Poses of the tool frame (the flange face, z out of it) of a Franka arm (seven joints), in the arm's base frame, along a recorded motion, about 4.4 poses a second.
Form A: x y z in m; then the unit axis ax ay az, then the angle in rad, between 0 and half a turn.
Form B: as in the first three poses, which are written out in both.
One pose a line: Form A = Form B
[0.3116 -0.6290 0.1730 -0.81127 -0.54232 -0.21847 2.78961] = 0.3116 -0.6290 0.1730; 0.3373 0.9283 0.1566; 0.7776 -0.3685 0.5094; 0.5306 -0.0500 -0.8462
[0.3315 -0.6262 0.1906 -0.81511 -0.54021 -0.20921 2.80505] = 0.3315 -0.6262 0.1906; 0.3476 0.9250 0.1531; 0.7869 -0.3766 0.4889; 0.5099 -0.0495 -0.8588
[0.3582 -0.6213 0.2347 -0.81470 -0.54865 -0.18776 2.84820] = 0.3582 -0.6213 0.2347; 0.3418 0.9292 0.1407; 0.8206 -0.3681 0.4372; 0.4581 -0.0340 -0.8883
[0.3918 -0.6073 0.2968 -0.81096 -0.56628 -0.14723 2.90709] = 0.3918 -0.6073 0.2968; 0.3247 0.9401 0.1039; 0.8717 -0.3401 0.3529; 0.3671 -0.0240 -0.9299
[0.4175 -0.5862 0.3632 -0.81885 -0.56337 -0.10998 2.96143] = 0.4175 -0.5862 0.3632; 0.3464 0.9349 0.0777; 0.8955 -0.3542 0.2696; 0.2796 -0.0238 -0.9598
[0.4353 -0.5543 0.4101 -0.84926 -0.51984 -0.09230 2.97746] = 0.4353 -0.5543 0.4101; 0.4462 0.8921 0.0708; 0.8619 -0.4497 0.2341; 0.2407 -0.0434 -0.9696
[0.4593 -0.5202 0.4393 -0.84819 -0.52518 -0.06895 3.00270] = 0.4593 -0.5202 0.4393; 0.4416 0.8962 0.0437; 0.8771 -0.4414 0.1895; 0.1891 -0.0454 -0.9809
